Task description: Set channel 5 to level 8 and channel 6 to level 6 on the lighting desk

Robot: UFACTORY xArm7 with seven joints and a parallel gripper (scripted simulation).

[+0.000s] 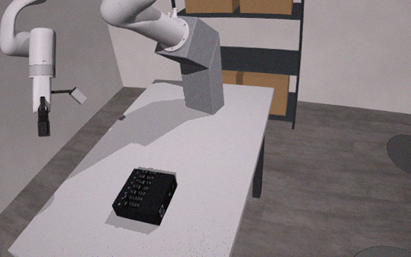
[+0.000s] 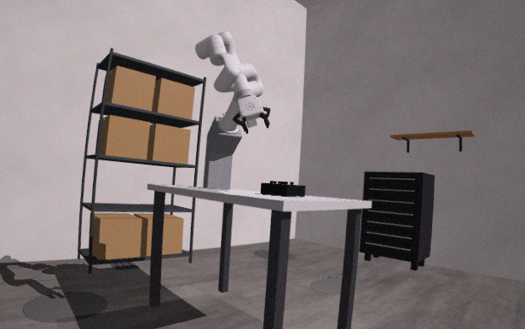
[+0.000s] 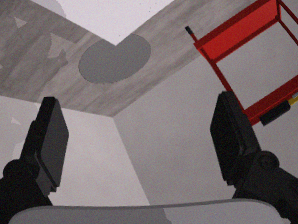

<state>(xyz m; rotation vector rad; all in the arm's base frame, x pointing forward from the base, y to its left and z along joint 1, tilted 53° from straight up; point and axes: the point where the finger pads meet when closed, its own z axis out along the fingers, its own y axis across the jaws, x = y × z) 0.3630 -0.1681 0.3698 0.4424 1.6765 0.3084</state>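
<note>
The channel 6 fader cap is 2 cm ahead of my hand, 21 cm to the left of it and 22 cm below it. From my hand the other things lie so: channel 5 fader cap: 24 cm to the left, 22 cm below; master fader cap: 4 cm ahead, 22 cm to the left, 22 cm below.
</note>
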